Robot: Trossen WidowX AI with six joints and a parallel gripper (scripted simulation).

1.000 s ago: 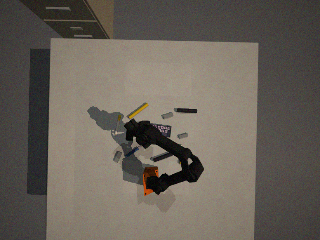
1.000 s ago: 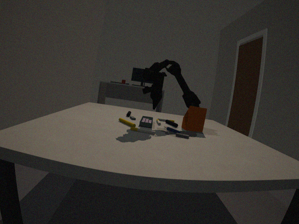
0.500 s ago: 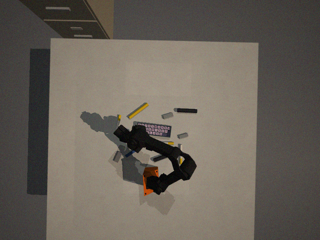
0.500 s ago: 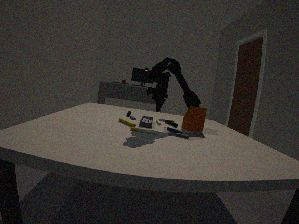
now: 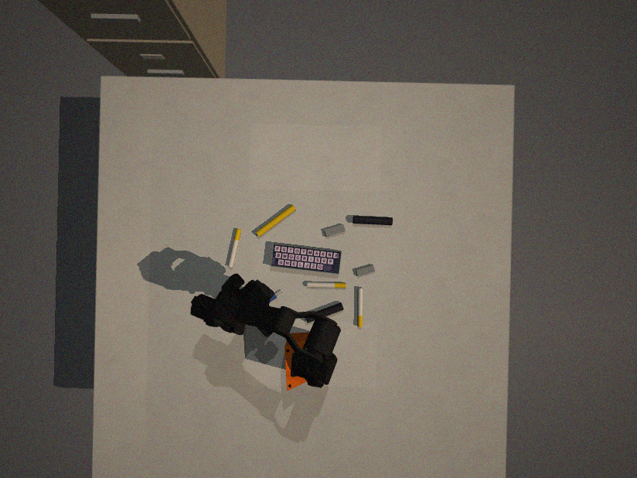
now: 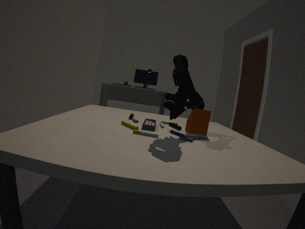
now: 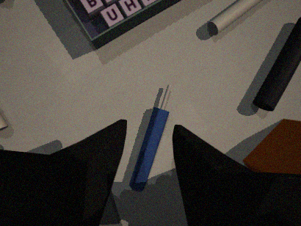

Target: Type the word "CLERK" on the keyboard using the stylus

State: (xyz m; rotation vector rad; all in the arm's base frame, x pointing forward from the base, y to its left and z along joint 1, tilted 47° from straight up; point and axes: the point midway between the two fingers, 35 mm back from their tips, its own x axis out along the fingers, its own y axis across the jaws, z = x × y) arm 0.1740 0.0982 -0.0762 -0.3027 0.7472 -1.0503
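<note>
The blue stylus lies 20 mm behind my gripper tip, 10 mm to the right of it and 70 mm below it. Also, from my gripper tip: grey stylus tip: 40 mm to the right, 70 mm below; then olive-yellow bar: 220 mm ahead, 10 mm to the right, 70 mm below.
</note>
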